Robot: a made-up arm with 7 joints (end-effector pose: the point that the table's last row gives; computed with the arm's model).
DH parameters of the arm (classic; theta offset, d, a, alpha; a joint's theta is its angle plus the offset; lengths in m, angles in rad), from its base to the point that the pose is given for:
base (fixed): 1.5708 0.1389 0 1.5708
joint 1: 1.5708 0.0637 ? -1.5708
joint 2: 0 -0.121 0.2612 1.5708
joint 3: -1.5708 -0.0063 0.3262 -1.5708
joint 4: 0 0.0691 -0.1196 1.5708
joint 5: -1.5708 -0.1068 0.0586 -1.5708
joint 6: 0 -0.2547 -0.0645 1.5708
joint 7: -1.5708 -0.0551 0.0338 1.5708
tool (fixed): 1.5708 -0.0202 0 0
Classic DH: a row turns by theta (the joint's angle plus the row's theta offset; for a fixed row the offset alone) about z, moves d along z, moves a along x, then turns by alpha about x.
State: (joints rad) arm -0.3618 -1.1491 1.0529 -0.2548 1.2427 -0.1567 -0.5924
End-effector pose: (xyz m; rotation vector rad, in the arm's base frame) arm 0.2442 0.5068 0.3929 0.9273 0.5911 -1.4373
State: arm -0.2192 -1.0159 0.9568 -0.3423 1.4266 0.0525 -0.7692
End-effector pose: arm 0.2115 0.5048 0.4702 1.1124 0.6856 -1.1582
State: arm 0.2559 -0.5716 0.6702 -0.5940 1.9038 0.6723 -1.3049
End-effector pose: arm 0.1175 0.3858 0.6533 1.4168 0.3255 -0.2713
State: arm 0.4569 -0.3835 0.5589 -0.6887 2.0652 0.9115 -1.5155
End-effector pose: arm 0.1003 0.2997 0.7028 1.4062 -0.0461 -0.0709
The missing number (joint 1, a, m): 0.0882
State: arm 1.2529 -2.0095 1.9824 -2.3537 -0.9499 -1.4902 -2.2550
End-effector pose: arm 0.8693 0.0539 -0.2598 -0.4811 -0.0337 3.0753
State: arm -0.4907 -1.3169 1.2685 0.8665 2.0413 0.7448 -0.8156
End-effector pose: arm 0.4661 0.4623 0.1752 2.1771 -0.0082 0.2933
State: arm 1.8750 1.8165 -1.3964 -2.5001 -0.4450 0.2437 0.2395
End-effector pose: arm 0.4950 -0.2048 0.5205 -0.3273 -0.3972 1.7756
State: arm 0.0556 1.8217 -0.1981 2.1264 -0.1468 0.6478 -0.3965
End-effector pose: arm -0.3310 0.5585 0.5708 -2.4632 -0.7777 0.4028
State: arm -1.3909 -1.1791 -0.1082 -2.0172 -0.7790 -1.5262 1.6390
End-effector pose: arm 0.2799 0.5988 -0.5090 -1.7435 0.1403 -0.4322
